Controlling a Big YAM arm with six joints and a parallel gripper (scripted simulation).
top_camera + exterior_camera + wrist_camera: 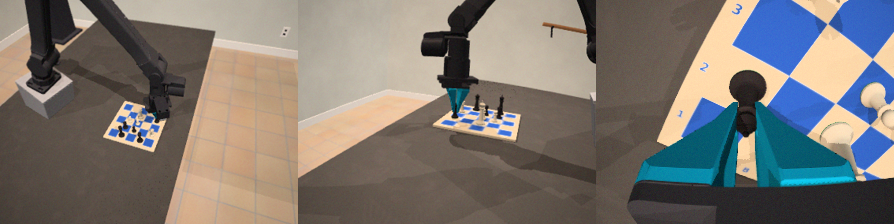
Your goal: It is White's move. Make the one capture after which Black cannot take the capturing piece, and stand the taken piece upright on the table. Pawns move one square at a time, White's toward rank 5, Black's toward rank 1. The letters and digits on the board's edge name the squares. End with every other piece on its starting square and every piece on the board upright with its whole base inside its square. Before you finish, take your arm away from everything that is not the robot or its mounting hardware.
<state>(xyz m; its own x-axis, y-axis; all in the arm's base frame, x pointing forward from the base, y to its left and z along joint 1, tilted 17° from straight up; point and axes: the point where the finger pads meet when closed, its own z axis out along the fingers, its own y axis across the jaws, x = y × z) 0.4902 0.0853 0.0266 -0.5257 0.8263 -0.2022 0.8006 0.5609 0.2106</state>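
My hand is 7 cm past the tall white piece and 1 cm to the left of it. Also, from my hand: blue-and-cream chessboard (7 cm behind, 5 cm to the right, 3 cm below); tall black piece (12 cm to the right, 11 cm behind).
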